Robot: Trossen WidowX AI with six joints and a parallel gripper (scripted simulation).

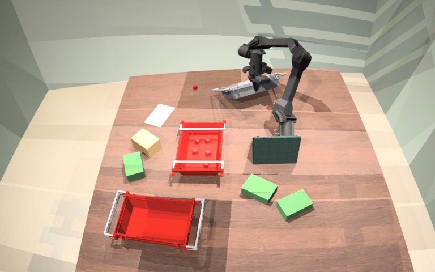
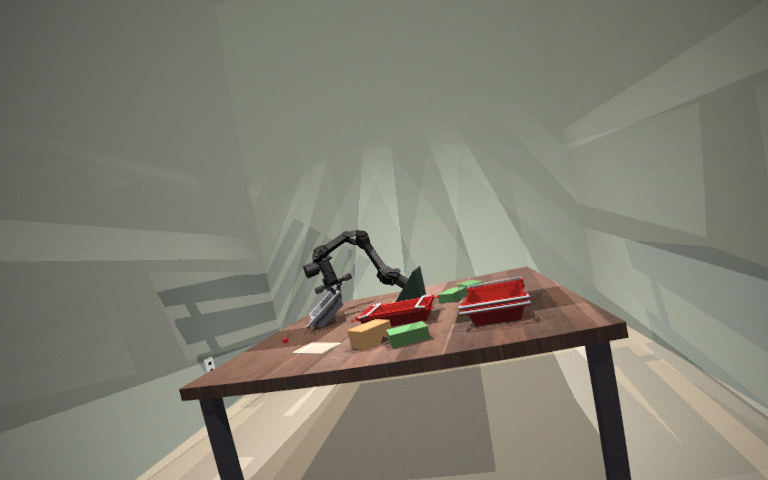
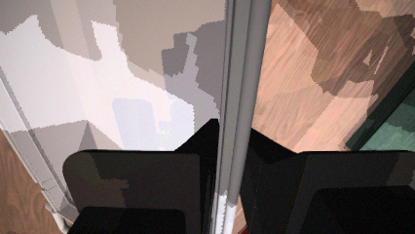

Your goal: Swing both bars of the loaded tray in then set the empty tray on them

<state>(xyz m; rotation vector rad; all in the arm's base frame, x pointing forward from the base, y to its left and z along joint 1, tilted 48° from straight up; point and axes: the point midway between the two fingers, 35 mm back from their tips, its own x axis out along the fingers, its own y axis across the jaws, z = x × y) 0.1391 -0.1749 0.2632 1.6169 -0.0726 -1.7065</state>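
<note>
Now: the grey tray 8 cm to the right of my gripper tip, 4 cm ahead of it and 1 cm below it. From my gripper tip the other things lie so: white sheet 48 cm ahead, 10 cm to the left, 9 cm below; then red cube 33 cm ahead, 12 cm to the right, 8 cm below; then tan box 49 cm ahead, 32 cm to the left, 6 cm below.
</note>
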